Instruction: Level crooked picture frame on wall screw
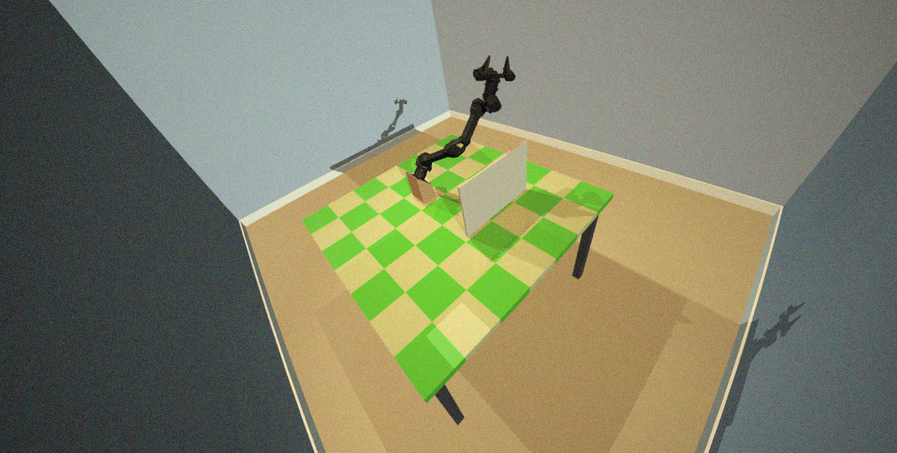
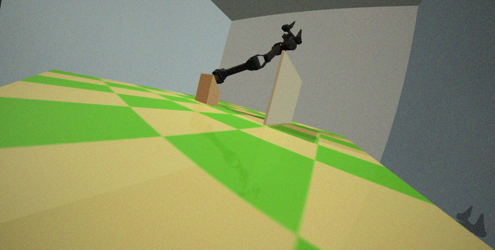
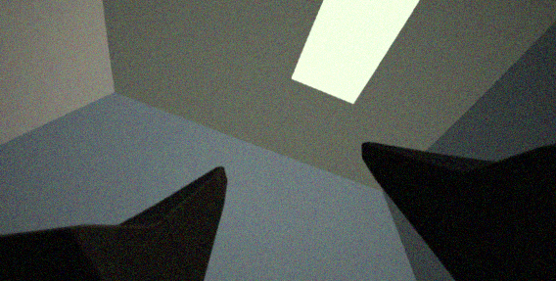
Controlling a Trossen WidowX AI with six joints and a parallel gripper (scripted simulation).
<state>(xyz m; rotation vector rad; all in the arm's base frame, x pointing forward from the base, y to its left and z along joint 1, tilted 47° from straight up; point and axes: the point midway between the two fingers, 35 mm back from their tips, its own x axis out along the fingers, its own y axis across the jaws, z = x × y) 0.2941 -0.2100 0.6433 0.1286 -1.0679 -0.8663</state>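
My gripper tip is 54 cm above the picture frame, 18 cm to the left of it and 7 cm short of it. Round my gripper tip: wall panel: 56 cm below, 19 cm to the right, 8 cm ahead.
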